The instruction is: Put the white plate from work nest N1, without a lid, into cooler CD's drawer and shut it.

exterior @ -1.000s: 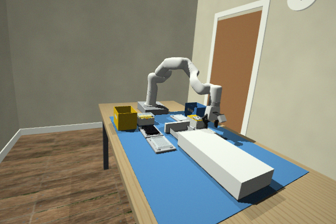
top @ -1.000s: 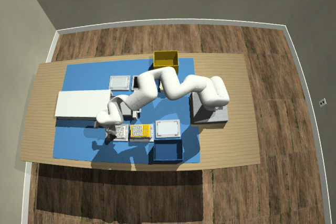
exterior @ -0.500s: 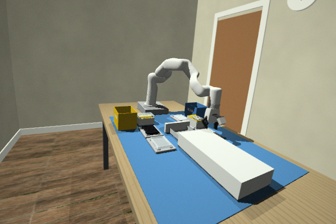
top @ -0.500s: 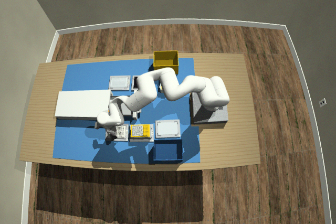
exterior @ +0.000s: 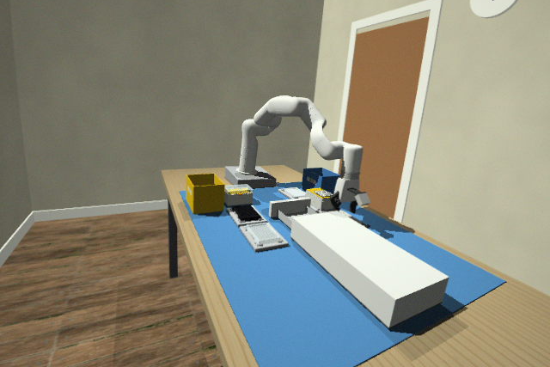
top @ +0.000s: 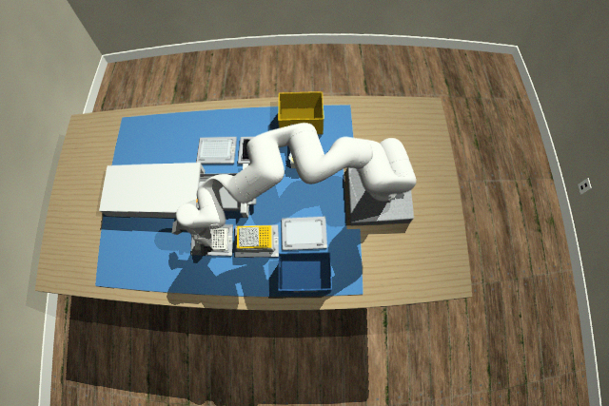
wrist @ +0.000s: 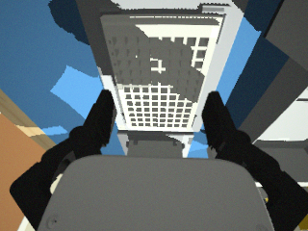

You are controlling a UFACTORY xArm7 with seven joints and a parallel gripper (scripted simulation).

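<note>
Right now the white plate is 3 cm below my hand. Also, from my hand: grey nest: 4 cm below; then yellow tip box: 18 cm behind, 3 cm to the right, 1 cm above; then drawer: 19 cm to the right, 2 cm below.
</note>
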